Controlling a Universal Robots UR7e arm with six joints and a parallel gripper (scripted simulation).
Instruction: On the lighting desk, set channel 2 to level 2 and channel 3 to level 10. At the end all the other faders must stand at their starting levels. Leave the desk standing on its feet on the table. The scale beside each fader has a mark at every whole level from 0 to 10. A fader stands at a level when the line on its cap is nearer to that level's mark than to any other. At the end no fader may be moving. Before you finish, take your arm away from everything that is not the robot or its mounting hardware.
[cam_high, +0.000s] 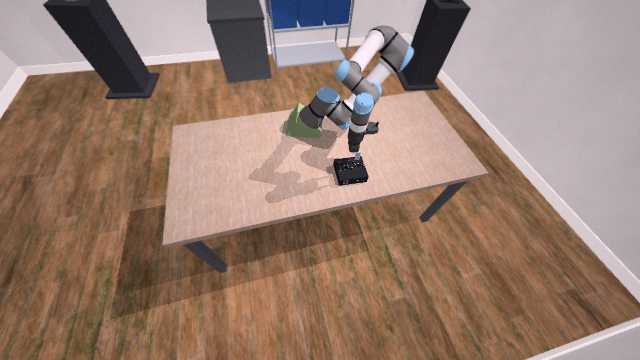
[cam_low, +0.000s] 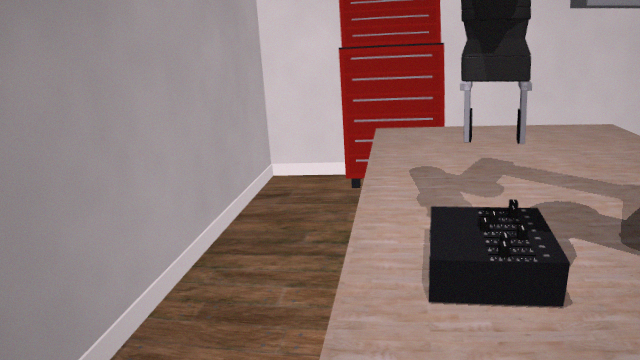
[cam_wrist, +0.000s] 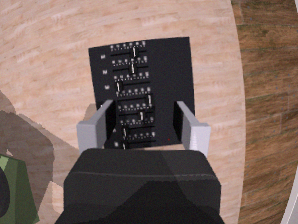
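Right now my hand is 20 mm past the channel 2 fader, 30 mm to the right of it and 120 mm above it. Round my hand: channel 1 fader 10 mm behind, 60 mm to the left, 120 mm below; channel 3 cap 40 mm behind, 10 mm to the left, 120 mm below.
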